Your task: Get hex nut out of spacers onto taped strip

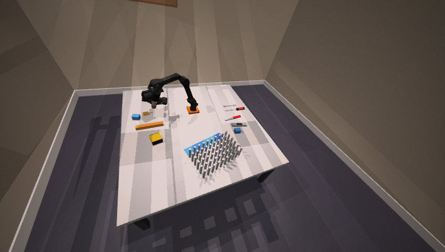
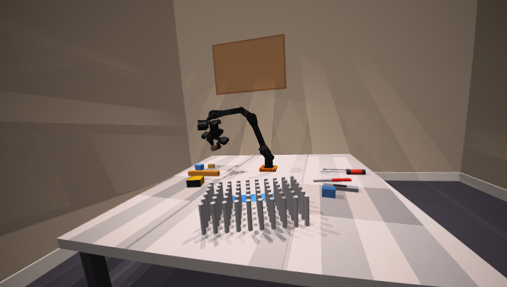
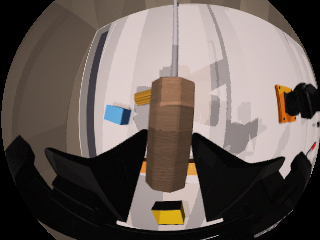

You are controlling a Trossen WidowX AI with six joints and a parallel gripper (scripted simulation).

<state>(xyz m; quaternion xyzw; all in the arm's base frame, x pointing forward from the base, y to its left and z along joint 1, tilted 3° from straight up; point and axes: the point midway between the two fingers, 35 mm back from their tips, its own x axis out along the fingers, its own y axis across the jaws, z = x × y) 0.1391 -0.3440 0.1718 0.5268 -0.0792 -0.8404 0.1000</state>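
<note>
Now: gripper tip 11 cm past the wooden-handled tool and 1 cm to the left of it. Also, from my gripper tip: orange bar (16 cm below, 11 cm ahead, 5 cm to the right); black block (26 cm ahead, 15 cm below, 2 cm to the left); short orange-handled tool (16 cm below, 9 cm to the right, 6 cm behind).
</note>
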